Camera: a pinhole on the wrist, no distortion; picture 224 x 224 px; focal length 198.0 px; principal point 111.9 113.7 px. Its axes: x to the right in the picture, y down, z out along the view. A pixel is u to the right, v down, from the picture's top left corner.
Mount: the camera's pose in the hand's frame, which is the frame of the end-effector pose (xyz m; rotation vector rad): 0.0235 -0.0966 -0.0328 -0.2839 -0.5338 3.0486
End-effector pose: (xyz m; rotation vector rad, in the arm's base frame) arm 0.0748 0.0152 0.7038 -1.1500 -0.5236 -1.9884
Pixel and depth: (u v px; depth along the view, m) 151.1 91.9 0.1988
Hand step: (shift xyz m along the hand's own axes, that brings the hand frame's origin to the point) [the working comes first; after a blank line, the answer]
In the camera's frame: 0.0394 -0.0219 0.1988

-0.0519 -0.1398 0.1516
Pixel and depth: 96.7 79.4 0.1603
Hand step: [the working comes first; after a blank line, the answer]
In the camera's frame: -0.0123 -0.0278 0.1603

0.0060 -0.1248 0.1269
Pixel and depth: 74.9 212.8 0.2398
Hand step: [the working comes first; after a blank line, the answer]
In the camera's frame: -0.0448 0.1200 0.2398

0.0230 -0.2924 0.1558
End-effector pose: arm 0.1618 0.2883 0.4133 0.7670 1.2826 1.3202
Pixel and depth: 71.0 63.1 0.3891
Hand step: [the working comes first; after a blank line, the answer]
In the camera's frame: -0.0804 -0.0994 0.3891

0.0307 -0.1381 0.3746
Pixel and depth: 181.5 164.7 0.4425
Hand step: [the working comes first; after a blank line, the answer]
In the camera's frame: 0.1555 0.1140 0.4425

-0.2114 -0.3415 0.3105
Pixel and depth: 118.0 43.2 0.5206
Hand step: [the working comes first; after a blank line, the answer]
In the camera's frame: 0.0160 -0.1854 0.5206

-0.0882 -0.0950 0.5086
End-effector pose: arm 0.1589 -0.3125 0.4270 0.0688 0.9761 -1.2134
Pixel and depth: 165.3 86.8 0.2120
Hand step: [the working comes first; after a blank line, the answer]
In the camera's frame: 0.0572 -0.0288 0.2120

-0.0718 -0.1366 0.1630
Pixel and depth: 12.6 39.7 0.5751
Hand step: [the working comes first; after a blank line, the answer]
In the camera's frame: -0.2884 -0.2149 0.5751

0.2009 -0.1050 0.6219
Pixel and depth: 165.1 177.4 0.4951
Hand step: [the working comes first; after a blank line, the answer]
In the camera's frame: 0.1330 0.1593 0.4951

-0.1990 -0.4031 0.3476
